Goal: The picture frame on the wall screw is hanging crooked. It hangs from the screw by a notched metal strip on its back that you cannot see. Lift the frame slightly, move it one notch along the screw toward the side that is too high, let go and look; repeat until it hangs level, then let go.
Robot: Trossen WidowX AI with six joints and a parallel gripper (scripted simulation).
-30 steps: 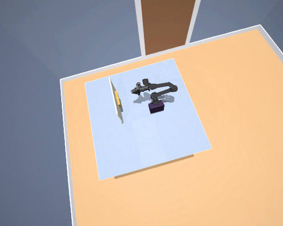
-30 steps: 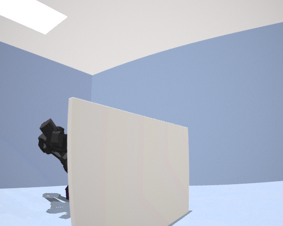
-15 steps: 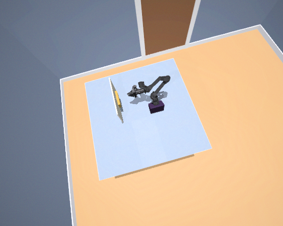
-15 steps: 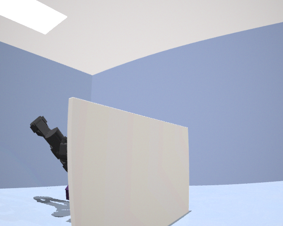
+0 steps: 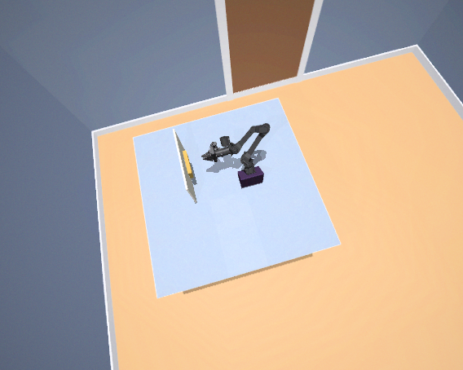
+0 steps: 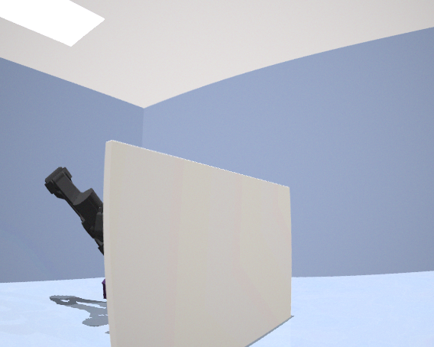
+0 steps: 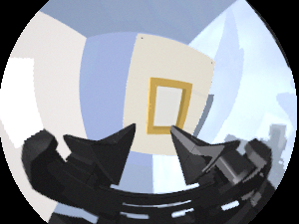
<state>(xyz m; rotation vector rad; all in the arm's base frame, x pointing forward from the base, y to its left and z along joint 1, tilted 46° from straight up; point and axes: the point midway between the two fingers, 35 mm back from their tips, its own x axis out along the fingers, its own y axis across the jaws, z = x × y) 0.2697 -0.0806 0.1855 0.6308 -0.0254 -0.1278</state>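
Now: gripper tip 120 mm short of the yellow picture frame, 10 mm to the left of it and 50 mm above it. Round my gripper tip: panel (130 mm ahead, 10 mm to the right, 60 mm below).
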